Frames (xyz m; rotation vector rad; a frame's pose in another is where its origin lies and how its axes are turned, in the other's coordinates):
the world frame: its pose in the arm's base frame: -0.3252 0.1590 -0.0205 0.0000 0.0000 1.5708
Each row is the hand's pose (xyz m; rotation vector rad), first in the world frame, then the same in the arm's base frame.
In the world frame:
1: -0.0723 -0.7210 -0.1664 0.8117 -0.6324 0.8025
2: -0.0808 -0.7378 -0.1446 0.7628 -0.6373 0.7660
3: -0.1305 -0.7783 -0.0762 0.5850 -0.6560 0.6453
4: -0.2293 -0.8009 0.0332 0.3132 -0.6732 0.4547
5: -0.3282 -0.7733 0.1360 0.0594 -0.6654 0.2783
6: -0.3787 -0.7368 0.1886 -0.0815 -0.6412 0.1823
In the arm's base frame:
1: 0.3958 0.0867 -0.1869 1.2625 0.1568 2.1947
2: 0.4126 0.0782 -0.1651 1.2179 0.1092 2.1716
3: 0.4531 0.0285 -0.0967 1.0619 -0.0608 2.0906
4: 0.4757 -0.0703 0.0127 0.8223 -0.3001 1.9395
5: 0.4481 -0.1692 0.1155 0.5897 -0.4930 1.7819
6: 0.4116 -0.2197 0.1681 0.4494 -0.5802 1.6913

